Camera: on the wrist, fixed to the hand. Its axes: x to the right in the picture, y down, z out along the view.
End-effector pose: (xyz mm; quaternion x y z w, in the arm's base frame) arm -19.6 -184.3 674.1 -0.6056 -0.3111 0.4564 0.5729
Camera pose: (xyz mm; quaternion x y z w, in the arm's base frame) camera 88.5 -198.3 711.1 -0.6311 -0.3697 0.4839 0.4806
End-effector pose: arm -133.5 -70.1 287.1 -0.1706 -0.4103 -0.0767 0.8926
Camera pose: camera -61.2 -153.7 254.8 -0.2662 -0.4556 -0.0741 0.8462
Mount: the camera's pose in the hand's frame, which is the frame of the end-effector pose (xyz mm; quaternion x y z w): 22.3 -49.9 -101.3 -0.0887 -0.0673 0.0303 0.9933
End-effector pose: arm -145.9 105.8 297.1 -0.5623 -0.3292 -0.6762 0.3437
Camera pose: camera -244.6 46.7 300.9 -0.6445 -0.2731 -0.6526 0.2899
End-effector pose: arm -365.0 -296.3 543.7 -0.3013 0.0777 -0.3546 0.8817
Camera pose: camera -413.0 -387.8 493.0 -0.3990 0.0584 -0.2984 0.8651
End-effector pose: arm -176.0 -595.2 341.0 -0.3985 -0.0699 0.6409 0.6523
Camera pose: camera -72.3 -612.0 293.9 -0.4127 -0.1581 0.6770 0.5885
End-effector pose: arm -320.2 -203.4 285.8 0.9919 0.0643 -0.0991 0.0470
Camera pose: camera -286.1 -140.8 376.1 0.9764 0.0394 -0.1581 0.1420
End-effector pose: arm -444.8 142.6 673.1 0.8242 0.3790 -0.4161 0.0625
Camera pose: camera -405.7 232.9 732.8 0.7966 0.3842 -0.4333 0.1733
